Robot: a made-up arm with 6 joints.
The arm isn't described. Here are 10 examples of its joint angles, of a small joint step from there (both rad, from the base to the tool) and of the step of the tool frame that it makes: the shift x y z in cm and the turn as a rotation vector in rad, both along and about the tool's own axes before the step.
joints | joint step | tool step
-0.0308 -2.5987 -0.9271 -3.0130 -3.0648 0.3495 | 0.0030 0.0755 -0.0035 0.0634 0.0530 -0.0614 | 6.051 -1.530 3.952 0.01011 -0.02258 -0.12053
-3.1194 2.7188 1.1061 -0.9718 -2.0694 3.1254 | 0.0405 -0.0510 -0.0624 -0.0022 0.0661 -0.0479 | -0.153 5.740 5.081 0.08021 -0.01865 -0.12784
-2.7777 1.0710 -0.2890 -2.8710 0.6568 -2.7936 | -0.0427 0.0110 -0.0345 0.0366 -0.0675 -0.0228 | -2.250 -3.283 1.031 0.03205 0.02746 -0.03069
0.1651 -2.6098 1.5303 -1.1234 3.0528 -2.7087 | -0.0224 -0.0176 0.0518 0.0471 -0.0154 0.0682 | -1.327 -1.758 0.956 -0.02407 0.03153 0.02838
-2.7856 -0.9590 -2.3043 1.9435 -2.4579 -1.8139 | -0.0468 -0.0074 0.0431 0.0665 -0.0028 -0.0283 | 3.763 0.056 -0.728 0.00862 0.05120 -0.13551
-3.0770 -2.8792 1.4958 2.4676 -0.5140 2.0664 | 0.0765 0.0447 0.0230 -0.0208 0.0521 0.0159 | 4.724 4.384 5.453 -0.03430 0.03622 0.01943
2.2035 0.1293 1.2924 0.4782 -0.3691 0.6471 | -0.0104 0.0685 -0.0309 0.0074 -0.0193 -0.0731 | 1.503 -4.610 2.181 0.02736 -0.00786 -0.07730
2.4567 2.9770 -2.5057 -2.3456 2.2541 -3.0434 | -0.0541 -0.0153 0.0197 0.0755 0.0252 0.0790 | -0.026 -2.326 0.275 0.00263 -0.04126 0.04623
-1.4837 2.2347 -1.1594 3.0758 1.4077 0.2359 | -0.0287 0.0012 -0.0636 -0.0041 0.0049 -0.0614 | 2.485 2.231 3.646 0.02672 0.06133 -0.09296
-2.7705 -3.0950 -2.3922 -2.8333 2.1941 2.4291 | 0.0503 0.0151 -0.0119 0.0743 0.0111 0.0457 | -0.666 -0.151 0.160 0.08053 0.07175 0.00782
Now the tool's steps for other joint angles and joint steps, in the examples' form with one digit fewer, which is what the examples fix.
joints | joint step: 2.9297 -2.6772 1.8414 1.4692 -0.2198 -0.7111 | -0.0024 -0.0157 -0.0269 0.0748 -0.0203 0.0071
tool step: -2.40 1.78 -0.83 -0.0051 -0.0323 0.0881
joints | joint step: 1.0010 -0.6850 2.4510 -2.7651 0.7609 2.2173 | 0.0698 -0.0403 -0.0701 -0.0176 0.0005 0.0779
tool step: -7.83 -1.38 1.37 0.0012 -0.1228 0.1299
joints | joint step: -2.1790 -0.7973 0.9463 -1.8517 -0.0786 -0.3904 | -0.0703 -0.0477 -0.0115 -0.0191 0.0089 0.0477
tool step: 1.91 -5.99 -2.10 0.0323 0.0487 -0.0450
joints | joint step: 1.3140 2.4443 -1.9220 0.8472 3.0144 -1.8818 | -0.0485 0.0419 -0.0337 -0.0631 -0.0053 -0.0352
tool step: 0.93 2.85 1.70 0.0194 -0.0028 0.0719
